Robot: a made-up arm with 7 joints. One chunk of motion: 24 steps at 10 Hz.
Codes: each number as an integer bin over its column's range. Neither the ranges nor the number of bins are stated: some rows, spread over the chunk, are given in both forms.
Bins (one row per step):
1: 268 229 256 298 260 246 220
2: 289 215 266 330 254 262 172
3: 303 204 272 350 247 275 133
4: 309 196 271 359 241 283 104
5: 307 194 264 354 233 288 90
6: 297 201 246 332 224 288 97
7: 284 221 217 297 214 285 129
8: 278 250 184 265 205 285 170
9: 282 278 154 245 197 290 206
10: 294 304 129 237 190 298 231
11: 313 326 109 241 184 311 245
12: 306 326 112 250 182 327 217
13: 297 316 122 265 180 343 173
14: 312 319 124 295 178 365 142
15: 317 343 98 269 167 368 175
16: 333 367 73 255 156 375 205
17: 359 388 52 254 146 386 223
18: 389 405 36 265 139 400 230
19: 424 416 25 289 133 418 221
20: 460 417 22 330 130 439 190
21: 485 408 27 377 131 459 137
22: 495 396 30 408 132 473 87
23: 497 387 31 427 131 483 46
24: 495 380 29 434 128 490 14
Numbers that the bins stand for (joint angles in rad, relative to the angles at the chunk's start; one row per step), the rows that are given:
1: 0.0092 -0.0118 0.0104 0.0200 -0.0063 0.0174 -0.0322
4: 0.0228 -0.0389 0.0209 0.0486 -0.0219 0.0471 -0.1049
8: 0.0125 0.0055 -0.0404 0.0045 -0.0515 0.0487 -0.0635
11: 0.0241 0.0679 -0.0932 -0.0068 -0.0688 0.0695 -0.0166
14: 0.0238 0.0622 -0.0826 0.0186 -0.0737 0.1129 -0.0811
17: 0.0394 0.1189 -0.1334 -0.0007 -0.1000 0.1297 -0.0304
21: 0.0814 0.1353 -0.1510 0.0571 -0.1123 0.1883 -0.0842
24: 0.0847 0.1123 -0.1496 0.0838 -0.1148 0.2132 -0.1612
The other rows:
2: 0.0161 -0.0233 0.0174 0.0350 -0.0112 0.0302 -0.0623
3: 0.0208 -0.0323 0.0216 0.0444 -0.0170 0.0406 -0.0867
5: 0.0221 -0.0405 0.0160 0.0463 -0.0285 0.0511 -0.1136
6: 0.0188 -0.0348 0.0033 0.0359 -0.0359 0.0511 -0.1093
7: 0.0145 -0.0184 -0.0171 0.0195 -0.0441 0.0487 -0.0892
9: 0.0138 0.0285 -0.0615 -0.0049 -0.0581 0.0527 -0.0410
10: 0.0178 0.0499 -0.0791 -0.0087 -0.0638 0.0591 -0.0253
12: 0.0218 0.0679 -0.0911 -0.0026 -0.0704 0.0824 -0.0341
13: 0.0188 0.0597 -0.0841 0.0045 -0.0721 0.0952 -0.0617
15: 0.0255 0.0819 -0.1010 0.0063 -0.0827 0.1153 -0.0604
16: 0.0308 0.1016 -0.1186 -0.0002 -0.0918 0.1209 -0.0416
18: 0.0494 0.1329 -0.1446 0.0045 -0.1058 0.1409 -0.0260
19: 0.0611 0.1419 -0.1524 0.0157 -0.1107 0.1554 -0.0316
20: 0.0730 0.1427 -0.1545 0.0350 -0.1132 0.1722 -0.0510
22: 0.0847 0.1255 -0.1489 0.0716 -0.1115 0.1995 -0.1155
23: 0.0853 0.1181 -0.1482 0.0805 -0.1123 0.2075 -0.1412

